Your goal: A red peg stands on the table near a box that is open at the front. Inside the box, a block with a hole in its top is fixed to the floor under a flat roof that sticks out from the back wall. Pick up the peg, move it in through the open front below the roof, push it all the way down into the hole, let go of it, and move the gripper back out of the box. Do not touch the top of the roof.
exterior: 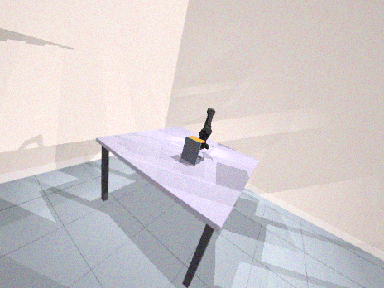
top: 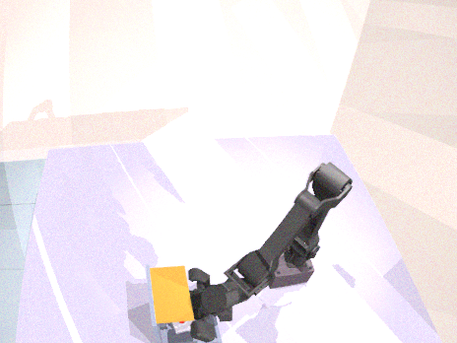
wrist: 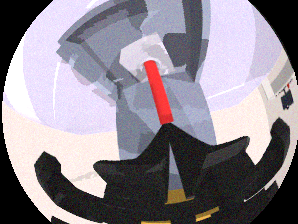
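The red peg lies 4 cm below my gripper tip and 1 cm behind it. Round my gripper tip: box floor: 11 cm below, 3 cm behind, 1 cm to the right; then orange roof: 10 cm above, 1 cm to the right, 1 cm ahead.
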